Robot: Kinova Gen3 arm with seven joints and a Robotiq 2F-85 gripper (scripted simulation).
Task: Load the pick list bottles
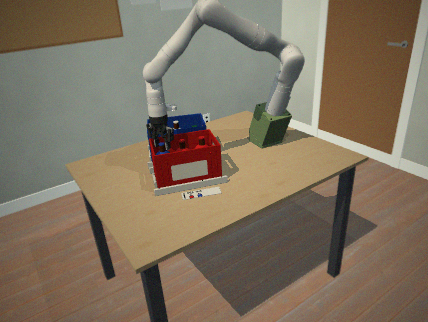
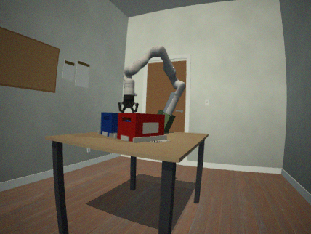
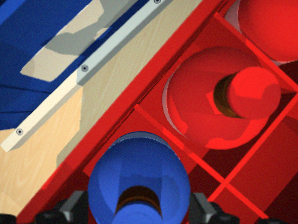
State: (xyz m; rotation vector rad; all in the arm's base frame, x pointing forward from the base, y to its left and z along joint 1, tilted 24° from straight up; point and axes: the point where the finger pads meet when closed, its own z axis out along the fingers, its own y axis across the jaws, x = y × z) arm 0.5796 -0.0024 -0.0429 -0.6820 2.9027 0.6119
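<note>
The blue-label bottle lies 70 mm below my hand. Round my hand: red crate (70 mm below, 70 mm behind, 60 mm to the left); then blue crate (170 mm to the right, 130 mm behind, 70 mm below); then green-label bottle (200 mm behind, 100 mm to the right, 70 mm below).
</note>
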